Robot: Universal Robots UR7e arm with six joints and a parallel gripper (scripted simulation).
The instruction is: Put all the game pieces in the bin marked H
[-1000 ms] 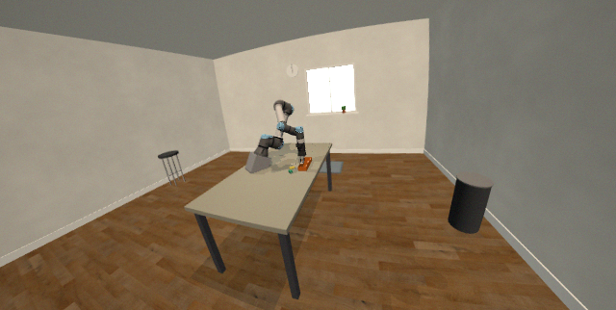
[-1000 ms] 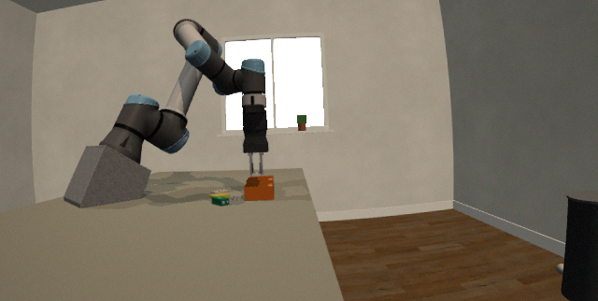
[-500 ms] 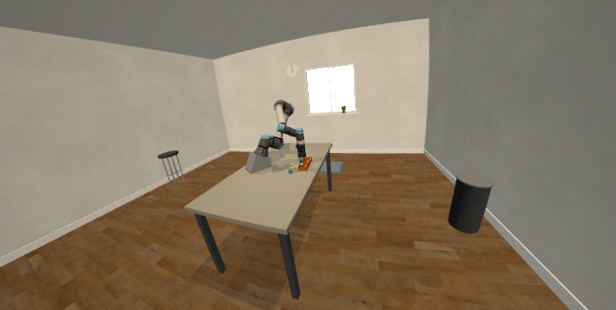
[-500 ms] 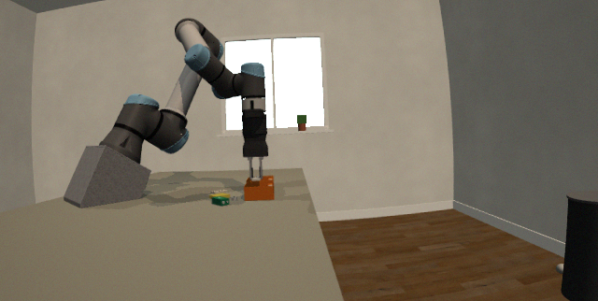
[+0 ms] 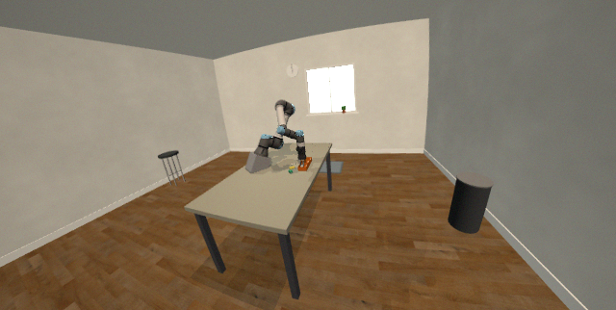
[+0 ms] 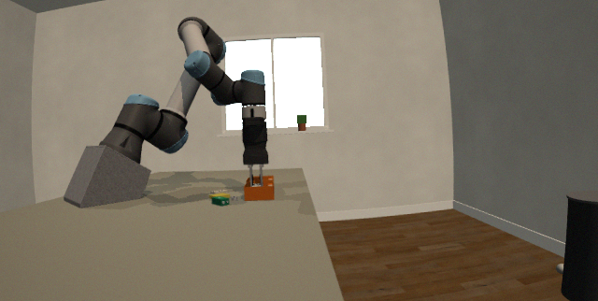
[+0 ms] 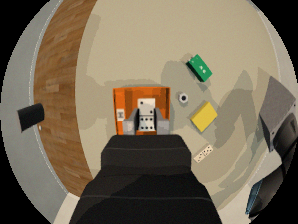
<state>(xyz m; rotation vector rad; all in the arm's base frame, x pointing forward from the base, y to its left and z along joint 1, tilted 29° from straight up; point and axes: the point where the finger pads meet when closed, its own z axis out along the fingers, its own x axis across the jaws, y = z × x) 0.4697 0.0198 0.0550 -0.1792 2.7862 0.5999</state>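
Now: the white domino 10 mm below my hand. The rest, counted from my hand: dark piece (40 mm below); orange bin (10 mm behind, 80 mm to the left, 30 mm below); grey thing (60 mm behind, 30 mm to the right, 50 mm below).
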